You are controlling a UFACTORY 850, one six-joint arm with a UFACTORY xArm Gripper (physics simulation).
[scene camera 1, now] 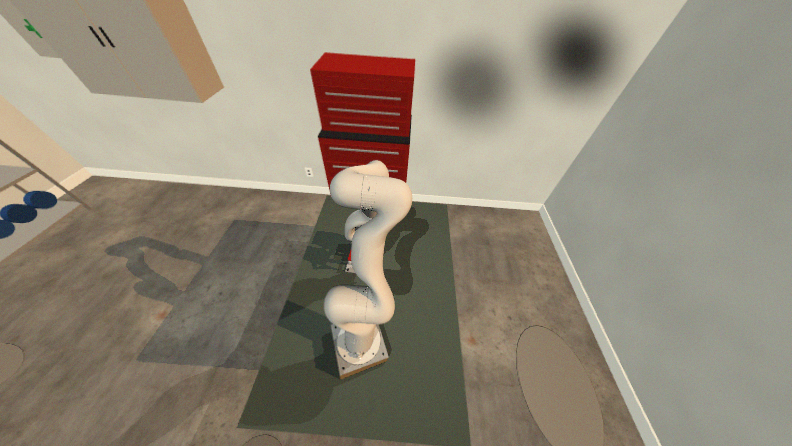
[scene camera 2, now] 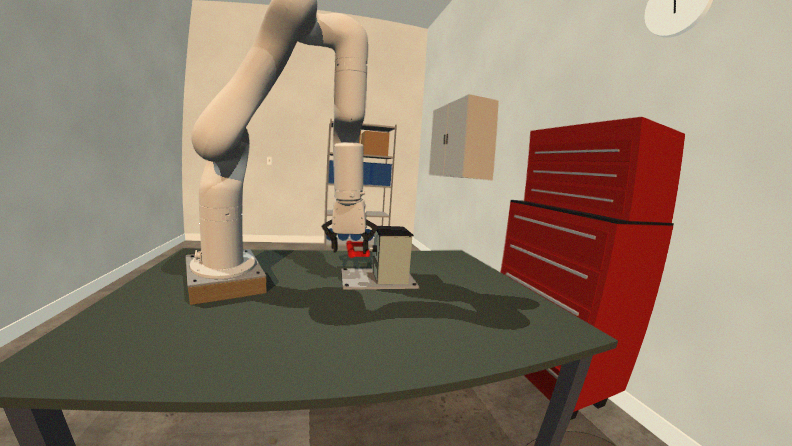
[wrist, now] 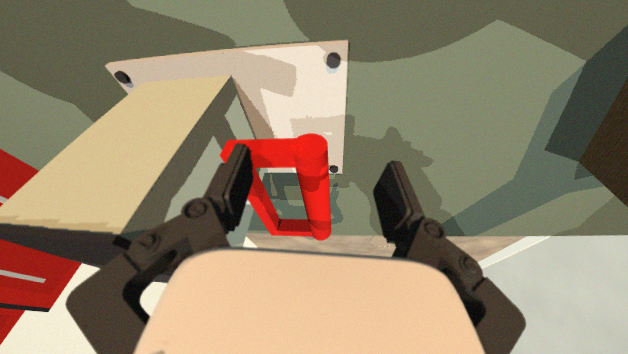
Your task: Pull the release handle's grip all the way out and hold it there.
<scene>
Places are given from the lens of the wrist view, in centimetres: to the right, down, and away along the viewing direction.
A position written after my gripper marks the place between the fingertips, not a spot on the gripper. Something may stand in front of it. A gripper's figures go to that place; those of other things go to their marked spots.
my gripper [wrist: 317,168]: 0, 0, 13
pale base plate [wrist: 288,90]: -2, -9, 19
</scene>
